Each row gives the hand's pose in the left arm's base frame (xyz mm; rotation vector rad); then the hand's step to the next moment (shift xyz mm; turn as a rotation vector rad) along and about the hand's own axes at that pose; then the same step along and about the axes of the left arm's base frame.
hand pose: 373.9 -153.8 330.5 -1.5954 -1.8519 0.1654
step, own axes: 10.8 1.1 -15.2 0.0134 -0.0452 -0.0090
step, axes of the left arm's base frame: 9.2 5.2 15.4 -0.0327 -0.0016 0.0351
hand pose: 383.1 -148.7 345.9 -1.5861 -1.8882 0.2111
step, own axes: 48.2 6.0 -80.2 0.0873 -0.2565 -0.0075
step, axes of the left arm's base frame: 48.1 23.7 76.9 -0.2107 0.0137 0.1699
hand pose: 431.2 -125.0 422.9 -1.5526 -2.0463 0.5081
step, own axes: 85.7 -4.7 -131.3 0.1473 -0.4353 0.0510
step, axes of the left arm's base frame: 57.9 79.4 122.3 -0.3961 0.0233 0.2375
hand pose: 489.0 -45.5 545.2 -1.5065 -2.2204 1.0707
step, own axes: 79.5 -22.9 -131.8 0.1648 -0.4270 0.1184
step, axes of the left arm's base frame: 25.1 122.3 92.8 -0.4364 0.0113 0.1814
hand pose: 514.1 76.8 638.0 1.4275 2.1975 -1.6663
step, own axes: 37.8 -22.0 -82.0 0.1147 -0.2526 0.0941
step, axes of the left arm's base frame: 1.8 87.4 31.5 -0.2794 -0.0011 0.0882
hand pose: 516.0 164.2 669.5 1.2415 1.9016 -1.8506
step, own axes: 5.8 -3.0 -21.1 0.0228 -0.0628 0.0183
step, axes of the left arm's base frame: 2.6 21.8 2.3 -0.0639 0.0020 0.0267
